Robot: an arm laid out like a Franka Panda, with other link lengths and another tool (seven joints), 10 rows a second.
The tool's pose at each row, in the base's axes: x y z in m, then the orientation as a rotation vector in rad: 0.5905 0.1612 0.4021 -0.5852 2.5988 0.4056; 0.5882 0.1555 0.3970 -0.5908 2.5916 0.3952; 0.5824 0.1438 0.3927 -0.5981 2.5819 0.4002; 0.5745 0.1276 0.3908 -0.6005 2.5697 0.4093; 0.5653 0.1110 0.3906 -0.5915 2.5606 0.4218; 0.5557 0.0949 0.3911 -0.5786 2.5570 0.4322; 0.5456 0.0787 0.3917 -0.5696 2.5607 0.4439; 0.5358 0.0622 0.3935 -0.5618 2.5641 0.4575
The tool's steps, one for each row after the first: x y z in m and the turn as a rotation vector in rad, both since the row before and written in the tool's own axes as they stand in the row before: 0.0062 -0.0048 0.0015 0.0068 -0.0048 -0.0075; 0.0107 -0.0082 -0.0027 -0.0043 -0.0072 -0.0065; 0.0128 -0.0106 -0.0073 -0.0061 -0.0111 -0.0033; 0.0131 -0.0099 -0.0096 -0.0063 -0.0116 0.0057; 0.0127 -0.0092 -0.0103 -0.0044 -0.0074 0.0094; 0.0129 -0.0091 -0.0108 -0.0066 0.0006 0.0092; 0.0121 -0.0093 -0.0118 -0.0082 0.0007 0.0087
